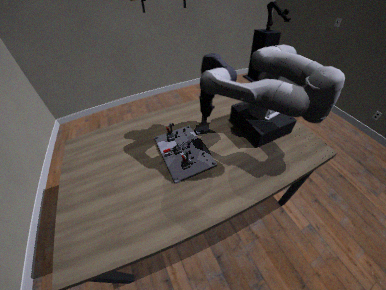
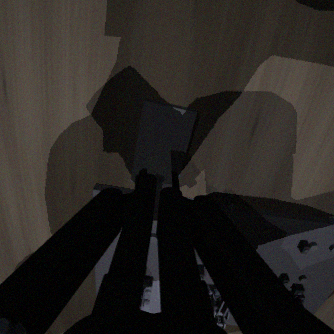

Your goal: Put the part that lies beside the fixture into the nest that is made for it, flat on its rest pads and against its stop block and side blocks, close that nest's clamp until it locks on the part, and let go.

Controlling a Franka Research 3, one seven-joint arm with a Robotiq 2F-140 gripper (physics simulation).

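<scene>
The part (image 1: pixel 208 131) (image 2: pixel 162 136) is a flat dark grey plate. It lies on the wooden table just beyond the far right corner of the fixture (image 1: pixel 197 170) (image 2: pixel 275 256). The fixture is a dark grey base plate with small blocks and three red-handled toggle clamps: one at the far corner (image 1: pixel 168 129), one at the left (image 1: pixel 166 150) and one in the middle (image 1: pixel 183 157). My gripper (image 1: pixel 203 125) (image 2: pixel 158 159) is shut with nothing between the fingers. Its closed tips are low, at the near edge of the part; I cannot tell whether they touch it.
My arm's black base (image 1: pixel 262 124) stands on the table right of the fixture. A black pedestal (image 1: pixel 264 49) with a small arm stands on the floor behind it. The table edge runs along the front and right.
</scene>
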